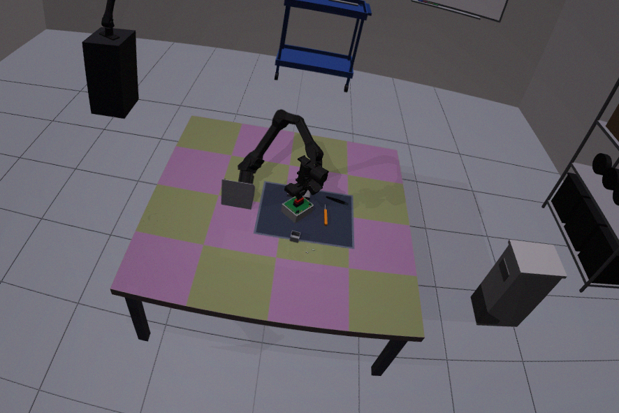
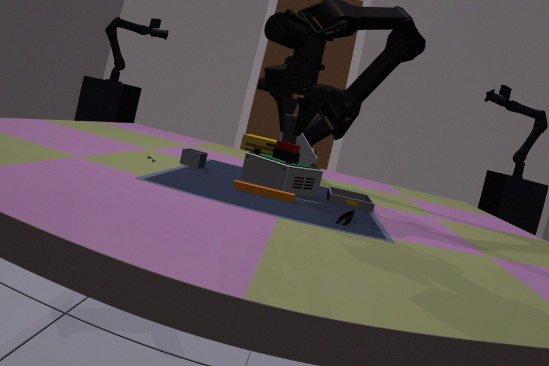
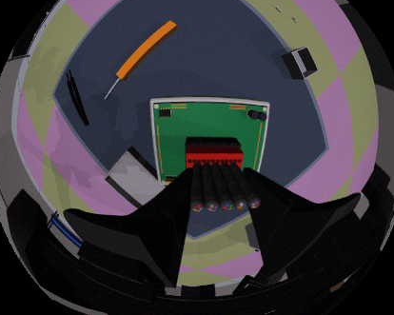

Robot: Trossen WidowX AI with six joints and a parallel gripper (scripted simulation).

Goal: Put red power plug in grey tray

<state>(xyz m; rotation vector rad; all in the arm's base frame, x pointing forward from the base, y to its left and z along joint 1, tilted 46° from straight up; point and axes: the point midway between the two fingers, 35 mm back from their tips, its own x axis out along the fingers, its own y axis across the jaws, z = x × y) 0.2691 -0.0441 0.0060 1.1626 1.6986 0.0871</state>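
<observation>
Right now my gripper tip is 20 mm above the red power plug. Round my gripper tip: dark mat 50 mm ahead, 100 mm below.
</observation>
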